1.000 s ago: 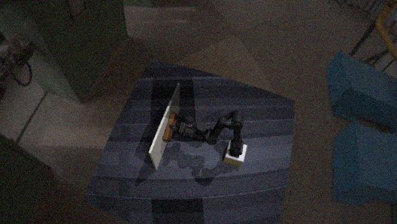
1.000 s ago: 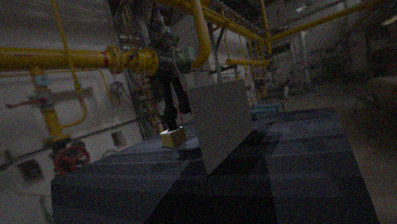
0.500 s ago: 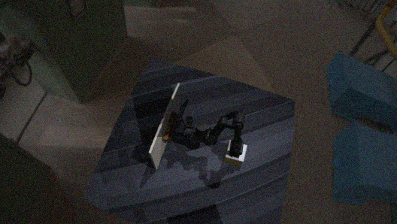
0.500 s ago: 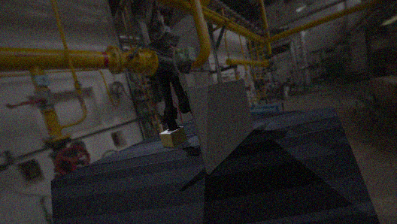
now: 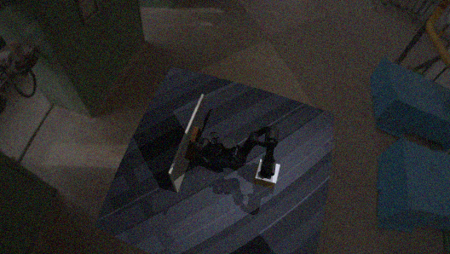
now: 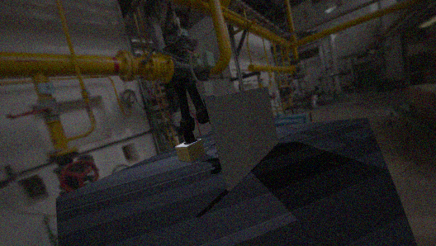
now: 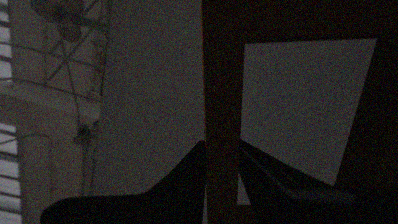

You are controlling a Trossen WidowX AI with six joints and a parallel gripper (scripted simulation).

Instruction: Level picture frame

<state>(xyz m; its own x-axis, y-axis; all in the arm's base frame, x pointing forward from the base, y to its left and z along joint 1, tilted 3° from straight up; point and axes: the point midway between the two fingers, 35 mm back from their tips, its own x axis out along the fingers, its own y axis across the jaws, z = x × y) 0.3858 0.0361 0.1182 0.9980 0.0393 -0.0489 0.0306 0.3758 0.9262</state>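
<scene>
Now: the picture frame 50 mm below my gripper tip, 20 mm to the right of it and 10 mm ahead of it. Also, from my gripper tip: wall panel 70 mm below, 20 mm ahead, 10 mm to the right.
</scene>
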